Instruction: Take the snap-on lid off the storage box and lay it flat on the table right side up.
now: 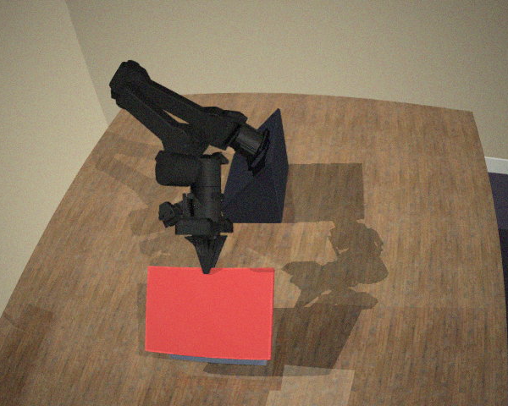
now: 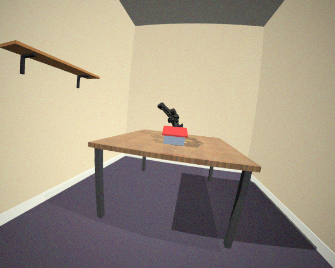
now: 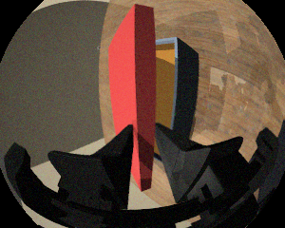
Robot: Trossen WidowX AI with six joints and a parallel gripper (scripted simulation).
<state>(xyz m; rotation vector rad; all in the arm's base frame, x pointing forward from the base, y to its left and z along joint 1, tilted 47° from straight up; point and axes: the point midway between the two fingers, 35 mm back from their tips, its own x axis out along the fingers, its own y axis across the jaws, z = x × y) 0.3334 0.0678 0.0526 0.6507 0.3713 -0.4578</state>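
Right now my gripper tip is 7 cm short of the red lid, 1 cm to the right of it and 2 cm above it. Also, from my gripper tip: storage box 6 cm ahead, 1 cm to the left, 10 cm below.
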